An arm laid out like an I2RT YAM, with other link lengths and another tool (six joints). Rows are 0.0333 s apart.
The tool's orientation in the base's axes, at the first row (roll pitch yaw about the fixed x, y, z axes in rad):
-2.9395 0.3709 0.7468
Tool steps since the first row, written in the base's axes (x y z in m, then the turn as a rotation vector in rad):
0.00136 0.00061 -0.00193 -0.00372 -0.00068 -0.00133
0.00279 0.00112 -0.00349 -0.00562 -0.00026 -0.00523
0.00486 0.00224 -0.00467 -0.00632 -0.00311 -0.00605
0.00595 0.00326 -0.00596 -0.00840 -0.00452 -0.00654
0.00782 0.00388 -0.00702 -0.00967 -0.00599 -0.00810
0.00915 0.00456 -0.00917 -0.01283 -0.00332 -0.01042
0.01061 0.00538 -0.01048 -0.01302 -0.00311 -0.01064
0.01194 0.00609 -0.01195 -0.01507 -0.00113 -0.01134
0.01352 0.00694 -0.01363 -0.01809 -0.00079 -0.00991
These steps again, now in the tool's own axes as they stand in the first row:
0.00202 0.00072 0.00117 -0.00249 -0.00151 0.00275
0.00388 0.00150 0.00197 -0.00211 -0.00226 0.00703
0.00643 0.00213 0.00212 -0.00410 -0.00035 0.00832
0.00829 0.00225 0.00277 -0.00624 -0.00045 0.00973
0.01035 0.00312 0.00294 -0.00747 0.00020 0.01180
0.01247 0.00381 0.00431 -0.00710 -0.00335 0.01492
0.01446 0.00432 0.00485 -0.00702 -0.00359 0.01517
0.01635 0.00486 0.00560 -0.00691 -0.00623 0.01644
0.01858 0.00549 0.00643 -0.00928 -0.00861 0.01630

